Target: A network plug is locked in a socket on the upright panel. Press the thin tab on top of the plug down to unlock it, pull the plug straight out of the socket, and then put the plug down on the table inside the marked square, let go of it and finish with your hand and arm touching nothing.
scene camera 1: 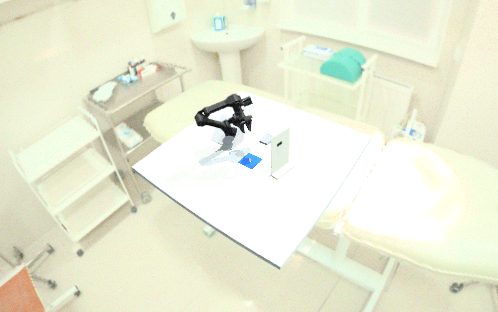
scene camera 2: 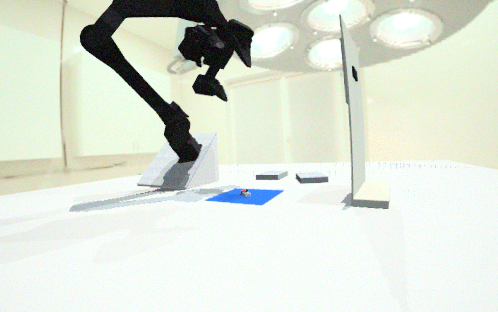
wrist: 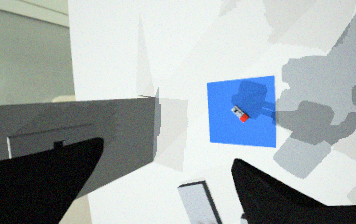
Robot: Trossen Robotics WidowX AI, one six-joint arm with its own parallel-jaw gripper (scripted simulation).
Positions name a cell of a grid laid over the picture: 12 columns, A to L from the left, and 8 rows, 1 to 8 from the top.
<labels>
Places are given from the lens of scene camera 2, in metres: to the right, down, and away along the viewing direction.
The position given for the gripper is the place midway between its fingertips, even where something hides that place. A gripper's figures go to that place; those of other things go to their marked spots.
gripper (scene camera 2: F3): -0.03, -0.15, 0.44
upright white panel (scene camera 2: I5): 0.19, 0.06, 0.33
blue marked square (scene camera 2: G6): 0.02, 0.08, 0.41
</labels>
